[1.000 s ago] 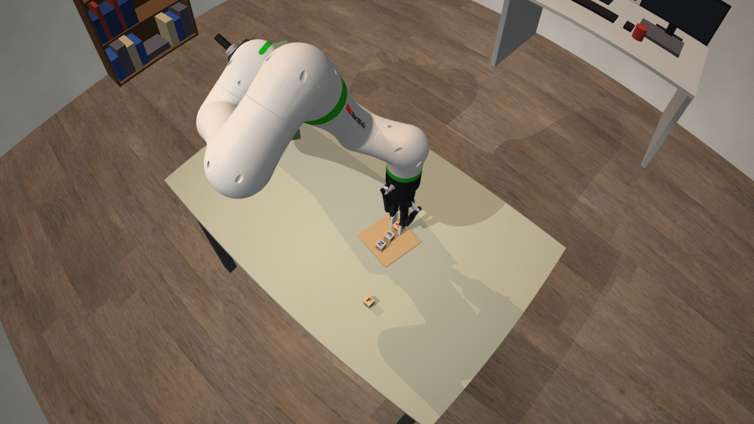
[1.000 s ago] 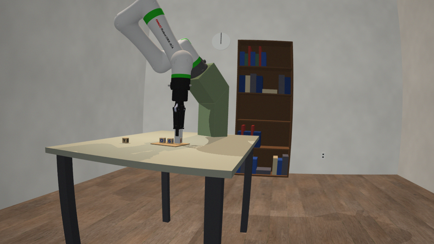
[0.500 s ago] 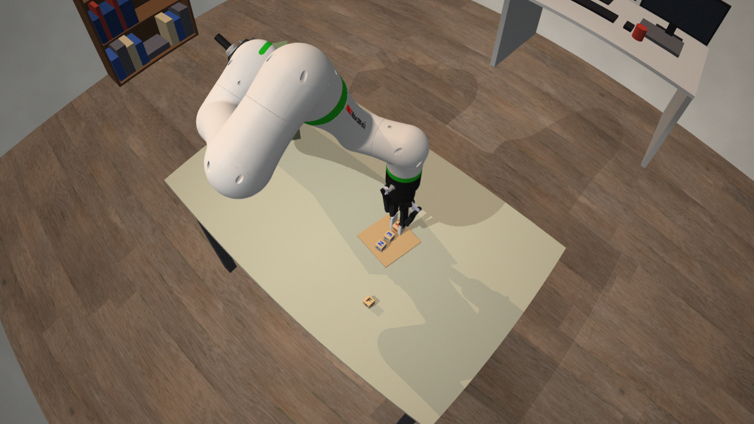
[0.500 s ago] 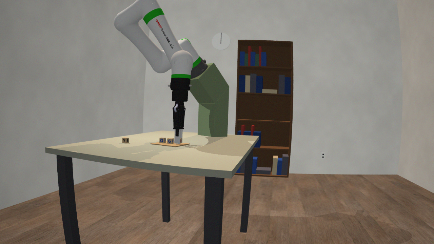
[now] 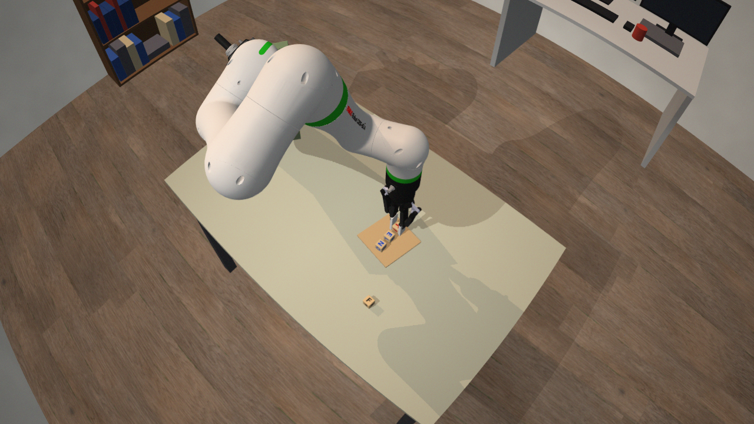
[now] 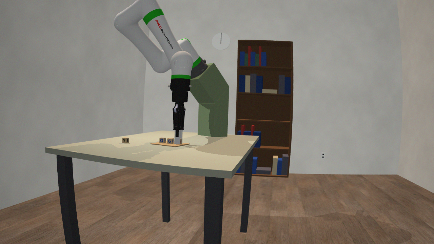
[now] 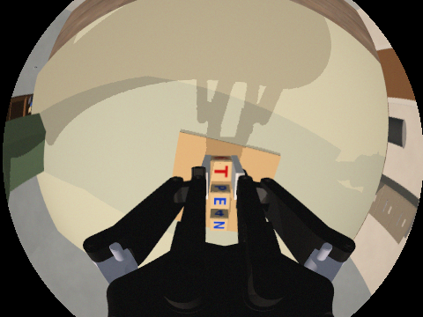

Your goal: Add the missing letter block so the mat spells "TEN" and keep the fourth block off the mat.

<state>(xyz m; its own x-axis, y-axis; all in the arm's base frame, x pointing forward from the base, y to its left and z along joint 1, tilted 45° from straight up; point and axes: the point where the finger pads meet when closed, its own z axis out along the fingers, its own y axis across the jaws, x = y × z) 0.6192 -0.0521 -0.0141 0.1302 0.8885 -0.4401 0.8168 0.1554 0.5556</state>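
My hand is 4 cm to the left of the mat, 4 cm above it and 1 cm past it.
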